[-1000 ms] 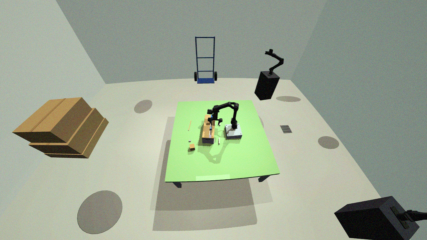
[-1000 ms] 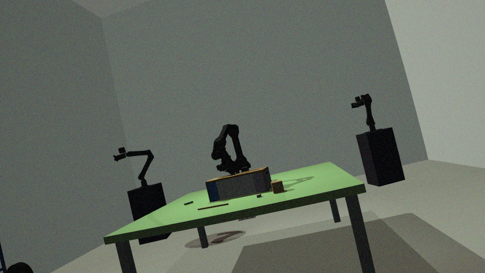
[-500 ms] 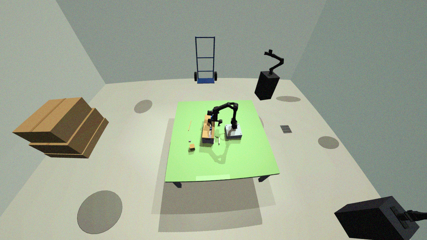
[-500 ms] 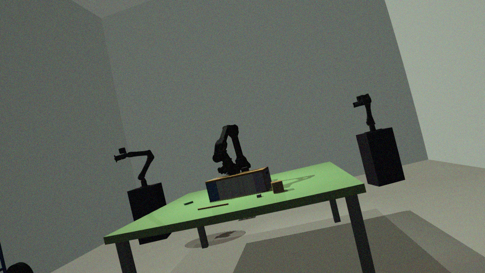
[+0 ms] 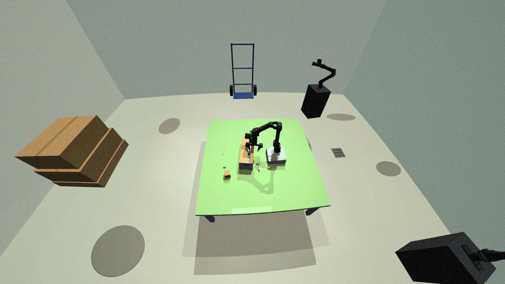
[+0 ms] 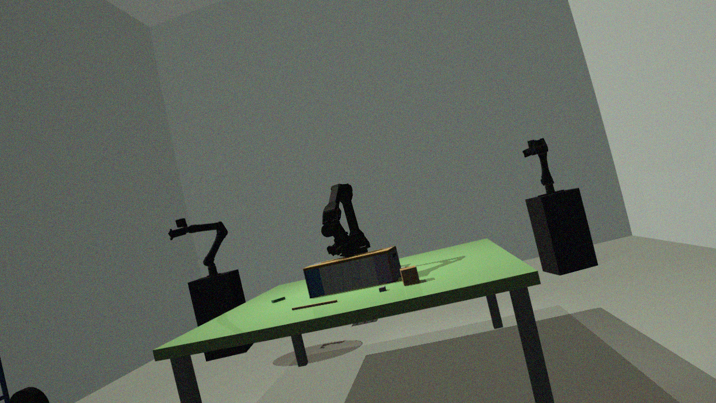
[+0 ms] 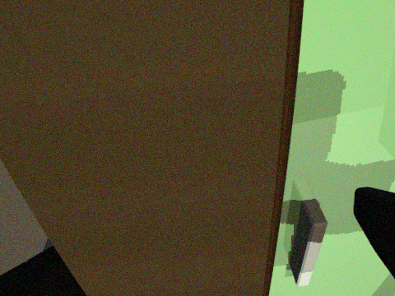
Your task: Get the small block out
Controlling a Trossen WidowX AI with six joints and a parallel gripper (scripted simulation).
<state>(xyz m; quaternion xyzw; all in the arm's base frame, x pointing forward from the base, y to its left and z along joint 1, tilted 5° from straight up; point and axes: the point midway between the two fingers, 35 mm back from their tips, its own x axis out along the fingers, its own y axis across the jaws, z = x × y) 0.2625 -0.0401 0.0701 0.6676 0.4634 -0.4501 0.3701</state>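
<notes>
Now: gripper tip 60 mm short of the blue block. Also, from my gripper tip: thin stick: 310 mm ahead, 190 mm to the right, 90 mm below; tan-topped box: 30 mm below, 30 mm ahead, 20 mm to the right; brown cube: 330 mm ahead, 180 mm to the left, 60 mm below.
</notes>
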